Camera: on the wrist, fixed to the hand. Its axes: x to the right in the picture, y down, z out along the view.
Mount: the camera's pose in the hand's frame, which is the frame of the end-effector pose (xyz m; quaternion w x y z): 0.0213 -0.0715 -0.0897 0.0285 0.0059 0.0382 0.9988
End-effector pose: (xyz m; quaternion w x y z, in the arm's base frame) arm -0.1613 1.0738 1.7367 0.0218 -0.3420 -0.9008 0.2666
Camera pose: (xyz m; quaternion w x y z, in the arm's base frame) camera -0.2009 1.0843 1.8459 0.2292 0.9196 -0.3183 -0.0216
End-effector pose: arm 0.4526 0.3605 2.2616 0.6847 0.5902 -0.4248 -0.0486
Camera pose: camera 0.5545 0.3958 2.2172 0.0808 -0.4016 -0.5758 0.7076
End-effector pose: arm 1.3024 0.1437 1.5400 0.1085 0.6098 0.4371 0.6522
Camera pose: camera 1.1896 0.1613 1.5160 0.6686 -0.4297 0.5886 -0.1477
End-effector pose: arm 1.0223 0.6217 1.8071 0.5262 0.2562 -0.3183 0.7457
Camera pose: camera 1.0791 0.7191 1.7773 0.7192 0.3360 0.2405 -0.5585
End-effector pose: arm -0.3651 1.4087 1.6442 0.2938 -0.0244 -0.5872 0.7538
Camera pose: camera -0.3188 1.5067 1.6874 0.7220 0.6143 -0.0233 -0.3175
